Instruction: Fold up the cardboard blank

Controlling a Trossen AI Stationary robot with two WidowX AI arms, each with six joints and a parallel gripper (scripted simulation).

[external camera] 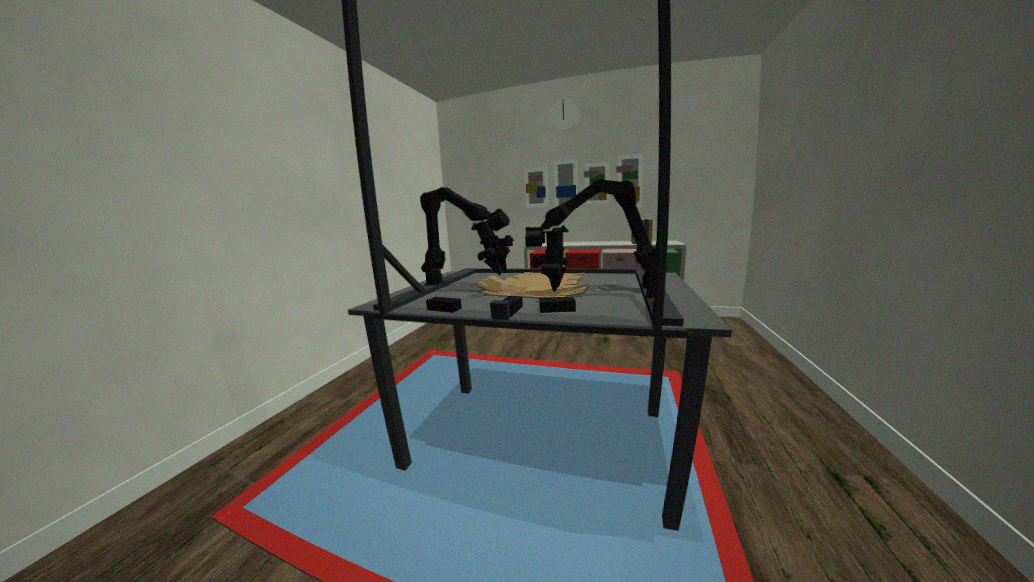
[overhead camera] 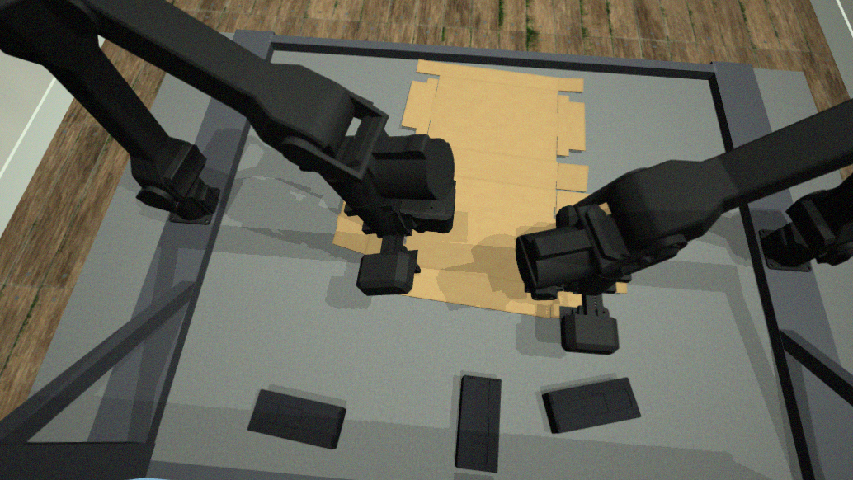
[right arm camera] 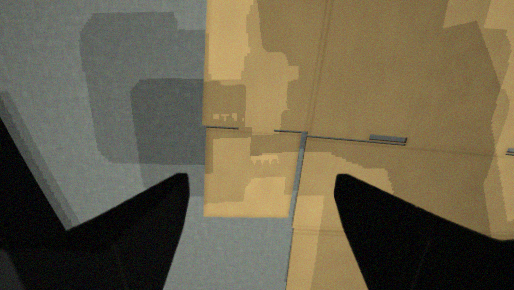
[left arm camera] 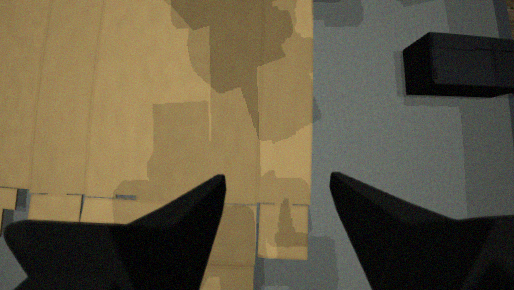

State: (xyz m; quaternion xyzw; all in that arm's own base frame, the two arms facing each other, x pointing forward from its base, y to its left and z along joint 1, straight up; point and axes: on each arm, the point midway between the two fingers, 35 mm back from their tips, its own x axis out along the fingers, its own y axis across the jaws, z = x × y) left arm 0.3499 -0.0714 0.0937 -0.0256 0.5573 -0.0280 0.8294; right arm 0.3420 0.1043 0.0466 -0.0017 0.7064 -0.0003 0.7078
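My left hand is 2 cm past the corner flap, 5 cm to the right of it and 11 cm above it. The rest, counted from my left hand: dark frame rail: 44 cm ahead, 11 cm to the right, 10 cm below.
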